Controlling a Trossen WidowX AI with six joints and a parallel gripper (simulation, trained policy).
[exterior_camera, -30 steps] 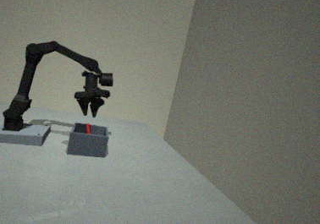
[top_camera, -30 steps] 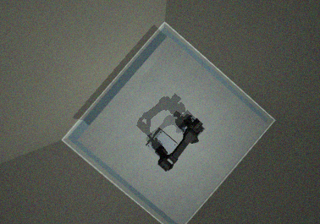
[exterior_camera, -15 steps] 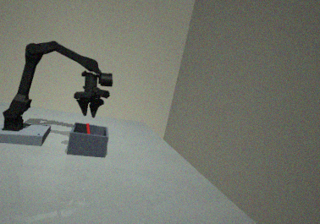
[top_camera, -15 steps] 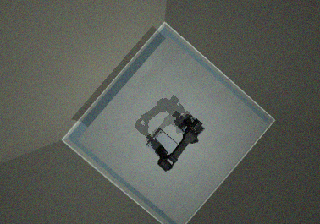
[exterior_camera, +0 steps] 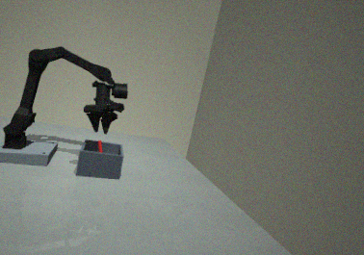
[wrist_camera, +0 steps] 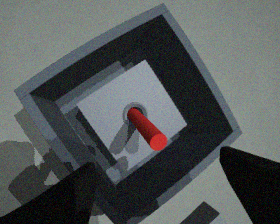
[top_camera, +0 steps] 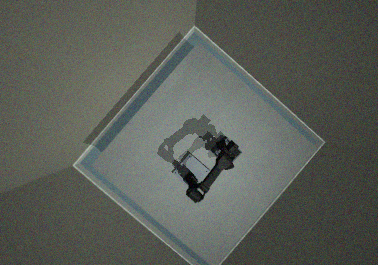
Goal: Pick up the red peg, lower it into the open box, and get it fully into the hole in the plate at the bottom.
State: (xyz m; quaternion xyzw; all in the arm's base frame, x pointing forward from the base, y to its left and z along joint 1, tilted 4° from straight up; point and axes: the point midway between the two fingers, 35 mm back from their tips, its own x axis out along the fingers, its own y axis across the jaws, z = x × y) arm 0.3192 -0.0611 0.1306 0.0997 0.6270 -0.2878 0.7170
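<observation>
Now: gripper tip 10 mm short of the red peg, 20 mm to the left of it and 70 mm above it. Round my gripper tip: grey box (20 mm ahead, 20 mm to the right, 120 mm below).
</observation>
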